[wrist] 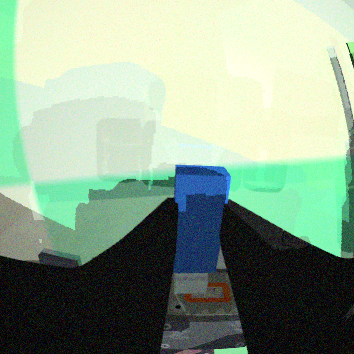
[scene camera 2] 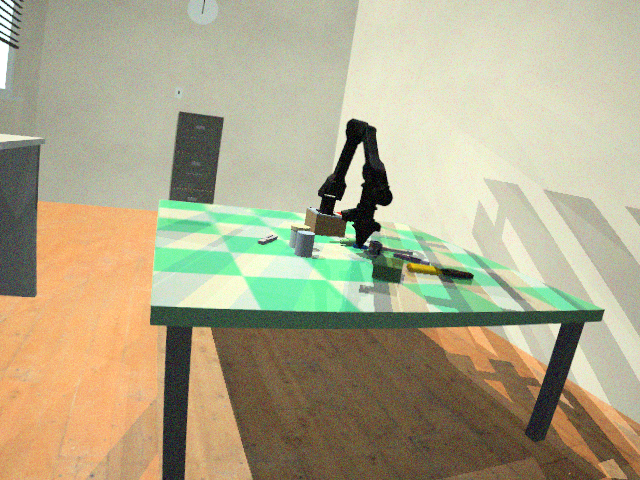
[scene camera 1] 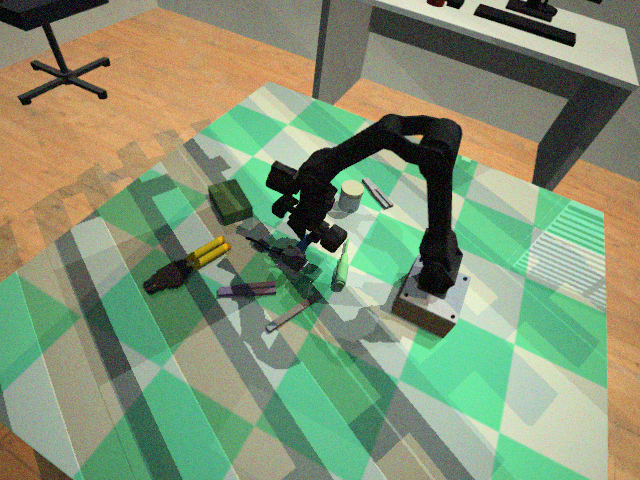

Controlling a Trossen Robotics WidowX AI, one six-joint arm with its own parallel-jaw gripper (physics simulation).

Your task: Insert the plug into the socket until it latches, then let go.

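Frame: origin at the arm's base, x ahead, y left, z up, level; metres.
Seen in the pictures: gripper, fingertip midpoint: (wrist: 197, 207) (scene camera 2: 358, 247) (scene camera 1: 305, 241); arm's base at its link origin: (scene camera 2: 325, 212) (scene camera 1: 434, 282).
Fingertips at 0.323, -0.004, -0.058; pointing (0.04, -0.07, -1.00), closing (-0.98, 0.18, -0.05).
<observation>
Pixels of each thing's top centre, then the offset from my fingertips to it, as dx, dy, dz. "*": a spot on its surface instead.
- blue plug at its top centre: (wrist: 195, 250) (scene camera 1: 302, 243) +0.003, +0.015, +0.009
- socket at its top centre: (wrist: 197, 337) (scene camera 1: 292, 252) (scene camera 2: 376, 242) +0.006, +0.064, +0.023
- grey housing at a spot on its surface: (wrist: 200, 311) * +0.003, +0.048, +0.016
- green block at its top centre: (scene camera 1: 229, 196) (scene camera 2: 389, 262) +0.242, -0.023, +0.018
- yellow-handled tool at a spot on its surface: (scene camera 1: 209, 251) (scene camera 2: 423, 269) * +0.196, +0.137, -0.013
- purple tool at its top centre: (scene camera 1: 247, 288) (scene camera 2: 411, 257) +0.059, +0.184, -0.010
- grey bar at its top centre: (scene camera 1: 294, 310) (scene camera 2: 393, 248) -0.062, +0.180, -0.012
- green tapered tool at its top centre: (scene camera 1: 344, 257) (scene camera 2: 345, 238) -0.109, +0.001, +0.005
- pale cylinder at its top centre: (scene camera 1: 352, 187) (scene camera 2: 300, 226) -0.042, -0.202, +0.049
- grey clip at a spot on its surface: (scene camera 1: 377, 193) * -0.103, -0.282, -0.010
The blue plug (scene camera 1: 303, 241) (scene camera 2: 360, 246) (wrist: 199, 235) is between the fingers of my gripper (scene camera 1: 306, 238) (scene camera 2: 361, 243) (wrist: 197, 207), which is shut on it low over the table. The socket (scene camera 1: 293, 259) (scene camera 2: 375, 248) is a small grey-black block on the table, close beside the fingertips, with dark parts stretching behind it. In the wrist view, a grey housing (wrist: 200, 311) with an orange outline shows below the plug, and a pale piece lies between them. The fingers hide part of this area, and I cannot tell how far the plug is in the socket.
Around the socket lie a green block (scene camera 1: 230, 201) (scene camera 2: 387, 269), a yellow-handled tool (scene camera 1: 209, 251) (scene camera 2: 422, 268), a purple tool (scene camera 1: 247, 289), a grey bar (scene camera 1: 292, 313) and a green tapered tool (scene camera 1: 341, 268). A pale cylinder (scene camera 1: 351, 196) and a grey clip (scene camera 1: 377, 193) (scene camera 2: 267, 239) are farther off.
</observation>
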